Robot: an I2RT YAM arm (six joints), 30 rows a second.
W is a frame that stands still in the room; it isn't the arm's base.
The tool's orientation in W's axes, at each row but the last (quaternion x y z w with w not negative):
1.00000, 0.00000, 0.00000, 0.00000
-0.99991, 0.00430, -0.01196, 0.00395
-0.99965, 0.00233, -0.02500, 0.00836
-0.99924, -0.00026, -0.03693, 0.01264
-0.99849, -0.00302, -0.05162, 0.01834
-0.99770, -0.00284, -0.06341, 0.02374
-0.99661, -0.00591, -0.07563, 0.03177
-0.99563, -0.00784, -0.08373, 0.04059
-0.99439, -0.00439, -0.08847, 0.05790
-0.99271, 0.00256, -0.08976, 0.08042
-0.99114, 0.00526, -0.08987, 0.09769
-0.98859, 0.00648, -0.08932, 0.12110
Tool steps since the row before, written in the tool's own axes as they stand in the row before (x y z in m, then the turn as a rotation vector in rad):
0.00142, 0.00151, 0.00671, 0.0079, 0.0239, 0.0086
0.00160, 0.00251, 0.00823, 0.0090, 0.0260, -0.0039
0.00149, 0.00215, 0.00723, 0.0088, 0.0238, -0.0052
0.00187, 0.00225, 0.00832, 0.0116, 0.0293, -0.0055
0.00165, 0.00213, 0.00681, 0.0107, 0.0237, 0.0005
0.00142, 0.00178, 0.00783, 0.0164, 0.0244, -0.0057
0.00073, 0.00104, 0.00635, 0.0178, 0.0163, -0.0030
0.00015, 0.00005, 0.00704, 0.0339, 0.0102, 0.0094
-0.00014, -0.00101, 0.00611, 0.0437, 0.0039, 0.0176
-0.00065, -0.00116, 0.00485, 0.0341, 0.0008, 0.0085
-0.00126, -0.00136, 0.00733, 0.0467, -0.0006, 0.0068
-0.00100, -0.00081, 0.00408, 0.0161, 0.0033, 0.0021
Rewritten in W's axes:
0.00142, -0.00151, -0.00671, 0.0079, -0.0239, -0.0086
0.00178, -0.00246, -0.00821, 0.0087, -0.0261, 0.0039
0.00184, -0.00204, -0.00718, 0.0084, -0.0239, 0.0052
0.00248, -0.00204, -0.00821, 0.0112, -0.0294, 0.0056
0.00236, -0.00187, -0.00668, 0.0109, -0.0236, -0.0003
0.00241, -0.00140, -0.00766, 0.0158, -0.0246, 0.0066
0.00169, -0.00062, -0.00622, 0.0174, -0.0163, 0.0046
0.00132, 0.00053, -0.00690, 0.0352, -0.0091, -0.0044
0.00091, 0.00171, -0.00588, 0.0462, -0.0019, -0.0099
0.00022, 0.00193, -0.00464, 0.0351, -0.0001, -0.0023
0.00006, 0.00278, -0.00703, 0.0472, 0.0006, 0.0018
-0.00026, 0.00179, -0.00388, 0.0162, -0.0033, 0.0000

